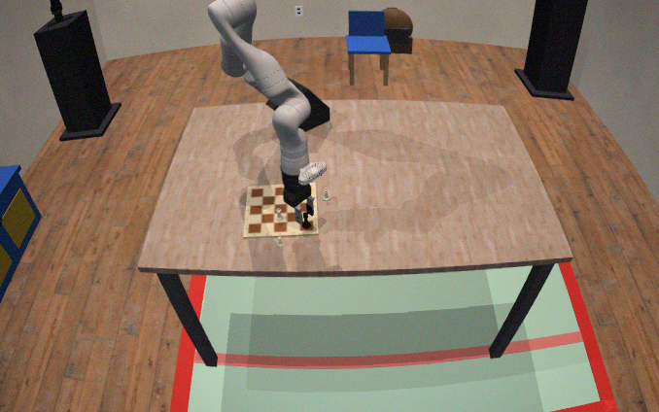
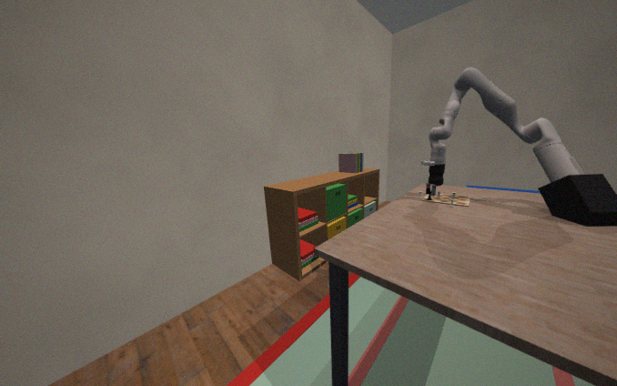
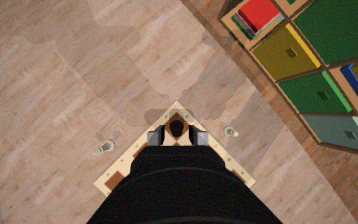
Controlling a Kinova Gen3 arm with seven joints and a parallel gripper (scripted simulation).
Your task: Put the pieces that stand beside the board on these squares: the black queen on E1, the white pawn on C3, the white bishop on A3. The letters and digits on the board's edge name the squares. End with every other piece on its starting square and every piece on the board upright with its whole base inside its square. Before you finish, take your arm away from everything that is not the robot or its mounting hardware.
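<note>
Right now my hand is 20 mm above the black queen. Also, from my hand: white pawn (70 mm to the right, 70 mm ahead, 40 mm below); chessboard (80 mm to the right, 70 mm behind, 50 mm below).
</note>
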